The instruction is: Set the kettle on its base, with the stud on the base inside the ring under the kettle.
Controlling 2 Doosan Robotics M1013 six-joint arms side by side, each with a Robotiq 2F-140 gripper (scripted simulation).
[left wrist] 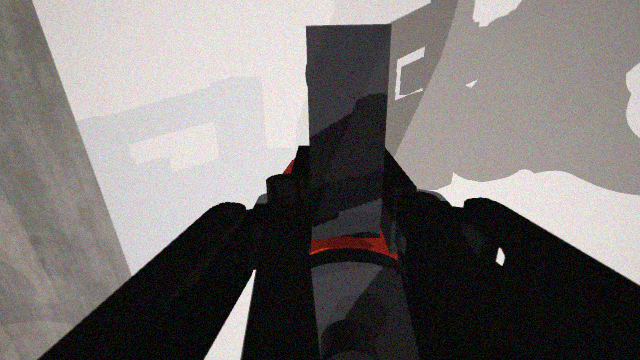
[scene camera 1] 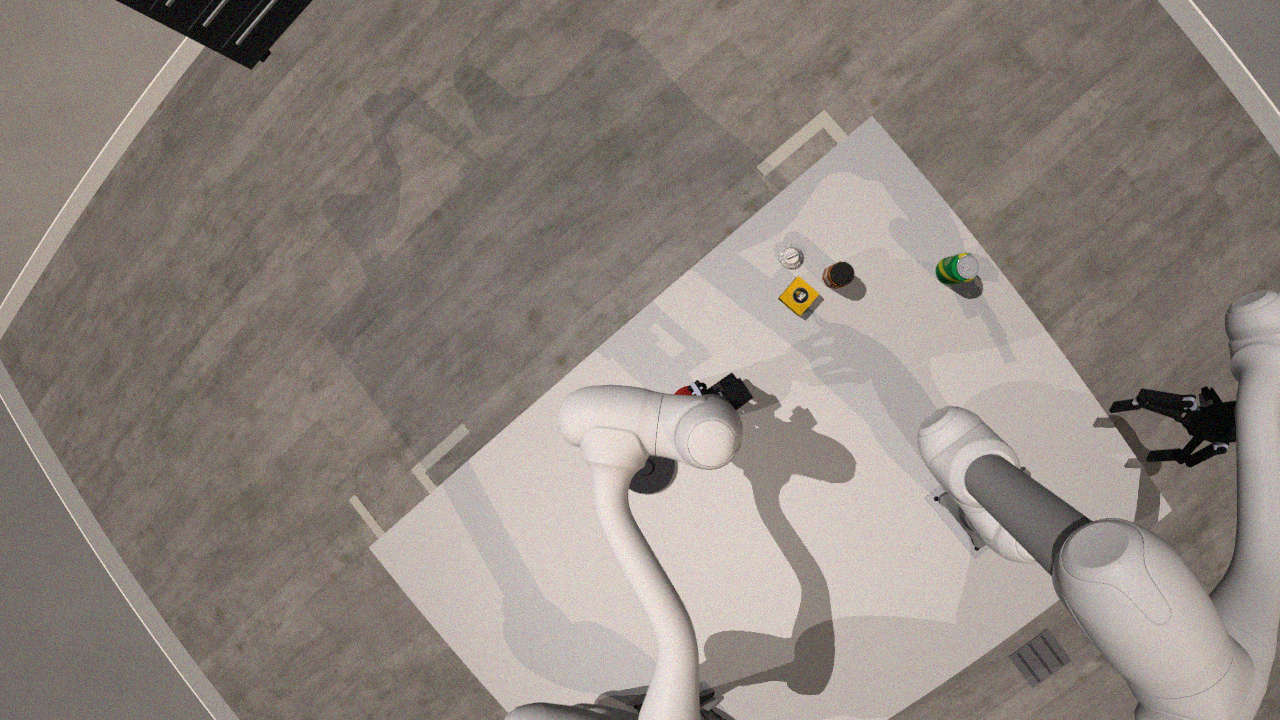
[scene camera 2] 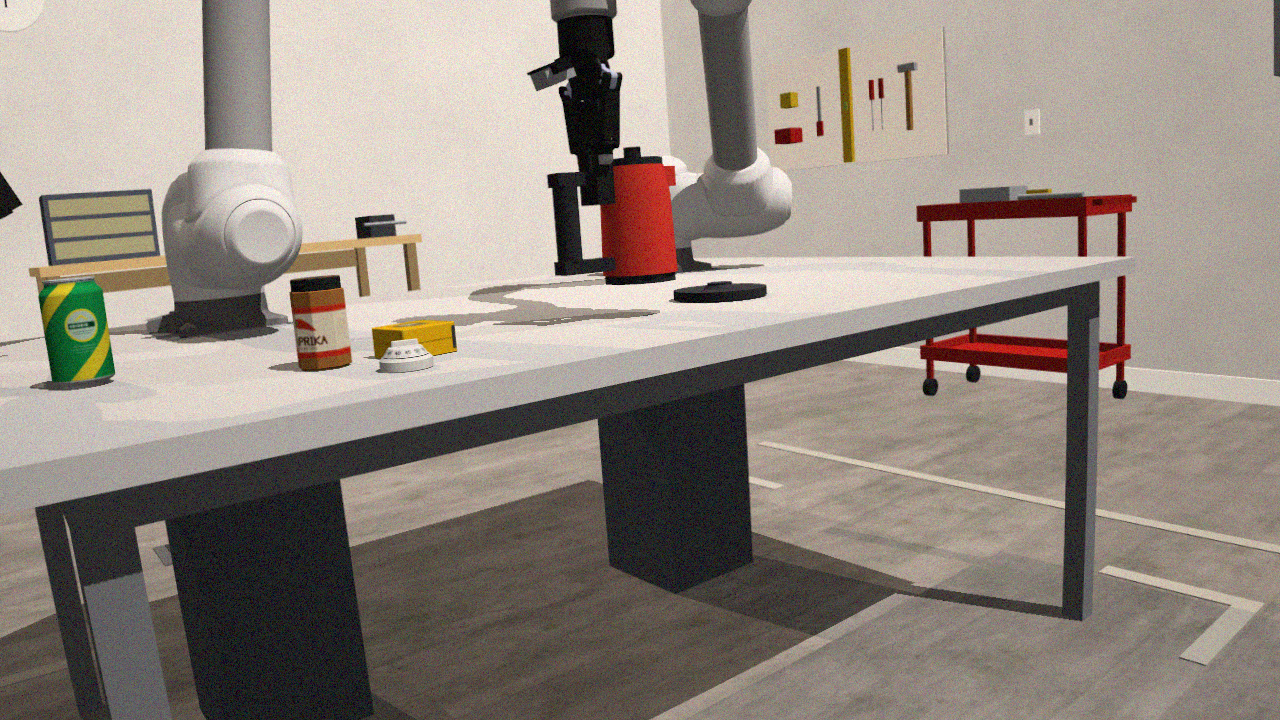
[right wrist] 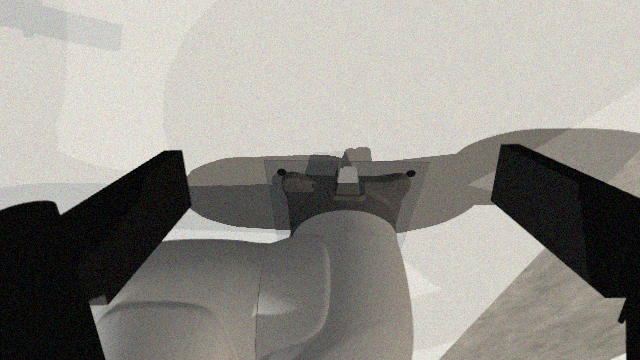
Path:
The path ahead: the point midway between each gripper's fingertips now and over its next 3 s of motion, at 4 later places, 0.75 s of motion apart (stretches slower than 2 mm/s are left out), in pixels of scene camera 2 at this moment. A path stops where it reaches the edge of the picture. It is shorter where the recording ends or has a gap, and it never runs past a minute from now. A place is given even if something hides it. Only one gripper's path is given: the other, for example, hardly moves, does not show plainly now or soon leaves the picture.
The left gripper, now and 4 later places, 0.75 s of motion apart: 598,204; 627,203; 658,201; 678,200; 683,201

